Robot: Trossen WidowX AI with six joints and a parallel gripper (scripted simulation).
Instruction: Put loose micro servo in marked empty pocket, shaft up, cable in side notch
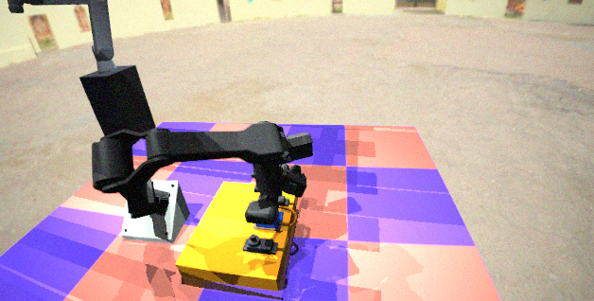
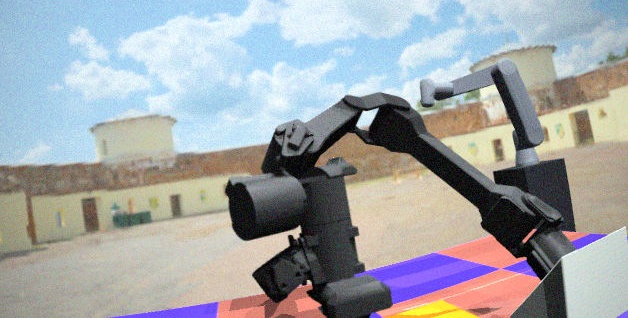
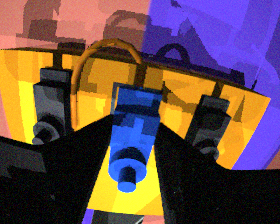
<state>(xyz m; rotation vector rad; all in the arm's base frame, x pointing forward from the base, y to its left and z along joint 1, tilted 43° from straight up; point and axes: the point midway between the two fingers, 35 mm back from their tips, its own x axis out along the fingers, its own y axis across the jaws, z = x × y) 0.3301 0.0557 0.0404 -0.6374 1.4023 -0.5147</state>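
My gripper tip is now 120 mm past the yellow deck, 60 mm above it and 10 mm to the left of it.
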